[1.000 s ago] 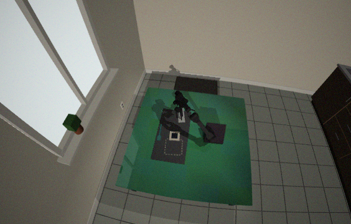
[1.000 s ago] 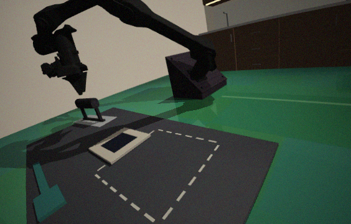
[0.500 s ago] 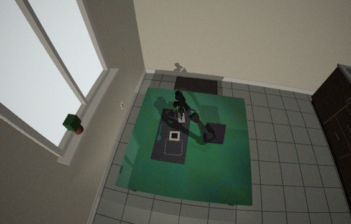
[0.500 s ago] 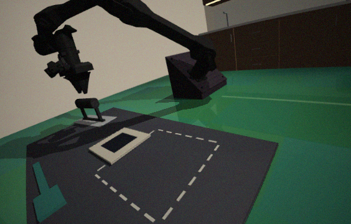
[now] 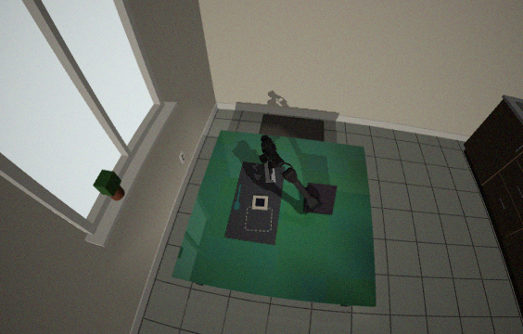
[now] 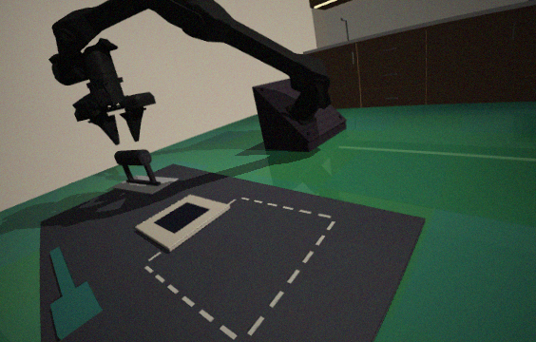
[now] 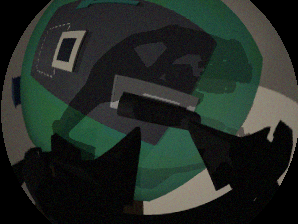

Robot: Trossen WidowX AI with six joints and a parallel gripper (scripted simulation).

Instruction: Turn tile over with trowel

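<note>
The trowel is 70 mm below my gripper tip and 20 mm to the left of it. Also, from my gripper tip: dark mat (260 mm to the left, 130 mm below, 50 mm ahead); then teal piece (290 mm to the left, 190 mm ahead, 100 mm below); then tile (280 mm to the left, 100 mm below, 20 mm ahead).
</note>
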